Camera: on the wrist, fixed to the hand. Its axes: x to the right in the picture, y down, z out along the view.
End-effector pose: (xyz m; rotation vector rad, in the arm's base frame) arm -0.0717 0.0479 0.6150 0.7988 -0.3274 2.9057
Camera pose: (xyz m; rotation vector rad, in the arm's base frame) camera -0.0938 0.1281 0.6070 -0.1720 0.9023 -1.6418
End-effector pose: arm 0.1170 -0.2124 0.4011 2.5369 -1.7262 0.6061
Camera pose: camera 0.1771 -0.1924 0.4556 -0.5621 3.0705 -0.2837
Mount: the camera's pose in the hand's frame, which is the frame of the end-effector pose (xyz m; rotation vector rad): 0.0187 -0.0728 -0.0365 -0.3019 0.0665 1.5502
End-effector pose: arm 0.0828 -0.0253 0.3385 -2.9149 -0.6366 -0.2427
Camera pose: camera 0.0641 0.0411 0.3856 2.6065 -1.6805 0.1962
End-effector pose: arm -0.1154 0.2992 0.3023 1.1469 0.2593 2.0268
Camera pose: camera -0.1116 0.3687 0.2560 -0.8606 0.9359 -2.3708
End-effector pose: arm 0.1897 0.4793 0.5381 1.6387 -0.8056 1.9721
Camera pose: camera 0.2086 0.5568 0.5629 -0.4424 1.9320 -1.7365
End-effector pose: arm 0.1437 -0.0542 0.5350 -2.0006 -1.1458 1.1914
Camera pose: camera 0.1521 -0.0030 0.6005 2.4194 -0.4632 -1.1679
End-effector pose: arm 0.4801 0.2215 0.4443 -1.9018 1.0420 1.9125
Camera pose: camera 0.5518 0.2447 0.4082 0.6045 -1.5226 -1.4164
